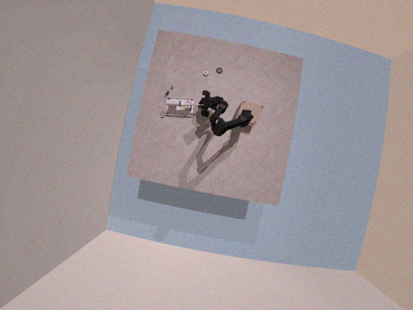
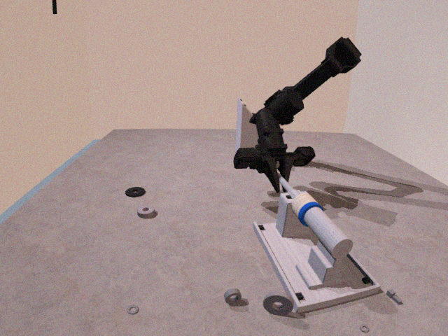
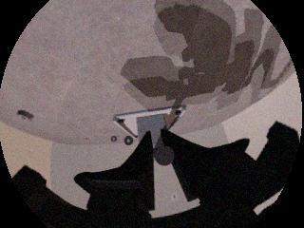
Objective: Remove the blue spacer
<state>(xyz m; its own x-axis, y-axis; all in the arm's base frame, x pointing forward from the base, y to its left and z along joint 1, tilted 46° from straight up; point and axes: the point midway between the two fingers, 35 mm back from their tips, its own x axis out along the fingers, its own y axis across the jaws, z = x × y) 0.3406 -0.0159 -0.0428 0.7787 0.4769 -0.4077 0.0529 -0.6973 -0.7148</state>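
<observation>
The thin shaft is 50 mm ahead of my gripper tip and 20 mm above it. The rest, counted from my gripper tip: grey ring 300 mm to the right, 50 mm below, 30 mm behind; then bolt 280 mm ahead, 110 mm to the left, 50 mm below; then cream spacer 120 mm ahead, 20 mm above, 10 mm to the left.
</observation>
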